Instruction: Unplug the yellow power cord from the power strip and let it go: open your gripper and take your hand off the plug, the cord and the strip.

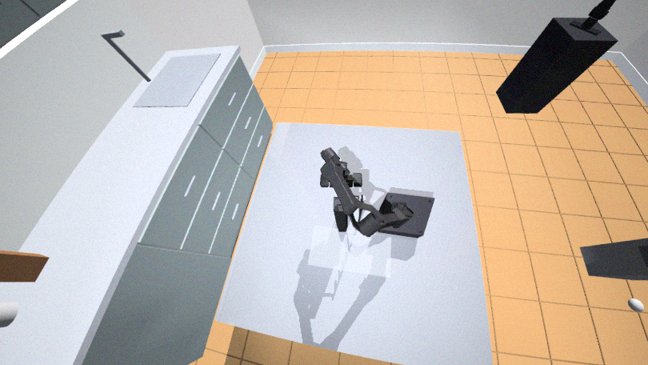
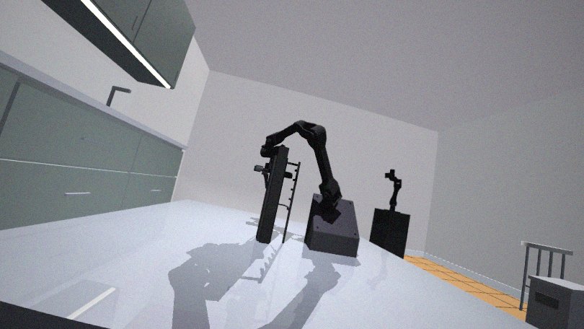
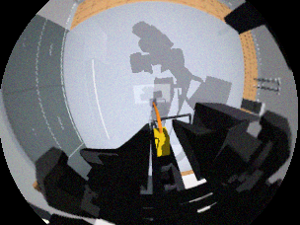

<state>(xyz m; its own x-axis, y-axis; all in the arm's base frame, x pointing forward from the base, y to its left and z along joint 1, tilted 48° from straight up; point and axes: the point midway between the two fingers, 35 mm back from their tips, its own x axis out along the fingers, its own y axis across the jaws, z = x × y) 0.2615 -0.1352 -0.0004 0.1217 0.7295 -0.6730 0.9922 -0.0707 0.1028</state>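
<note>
Now: the yellow plug 10 mm behind my gripper tip, 70 mm to the left of it and 10 mm below it.
</note>
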